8 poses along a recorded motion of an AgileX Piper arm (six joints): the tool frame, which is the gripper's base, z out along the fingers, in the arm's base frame.
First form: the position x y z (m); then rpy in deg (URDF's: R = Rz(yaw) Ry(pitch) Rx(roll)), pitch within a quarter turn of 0, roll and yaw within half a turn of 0.
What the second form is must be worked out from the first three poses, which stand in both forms.
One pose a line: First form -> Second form
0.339 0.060 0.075 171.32 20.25 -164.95 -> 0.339 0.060 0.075 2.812 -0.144 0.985 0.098
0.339 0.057 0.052 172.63 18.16 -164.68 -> 0.339 0.057 0.052 2.845 -0.143 0.986 0.085
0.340 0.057 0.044 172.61 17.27 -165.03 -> 0.340 0.057 0.044 2.860 -0.139 0.987 0.084
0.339 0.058 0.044 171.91 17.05 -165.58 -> 0.339 0.058 0.044 2.865 -0.135 0.987 0.089
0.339 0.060 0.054 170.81 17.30 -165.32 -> 0.339 0.060 0.054 2.864 -0.139 0.985 0.099
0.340 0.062 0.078 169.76 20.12 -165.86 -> 0.340 0.062 0.078 2.816 -0.138 0.984 0.110
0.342 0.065 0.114 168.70 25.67 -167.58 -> 0.342 0.065 0.114 2.720 -0.130 0.984 0.122
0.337 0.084 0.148 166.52 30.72 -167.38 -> 0.337 0.084 0.148 2.638 -0.141 0.979 0.146
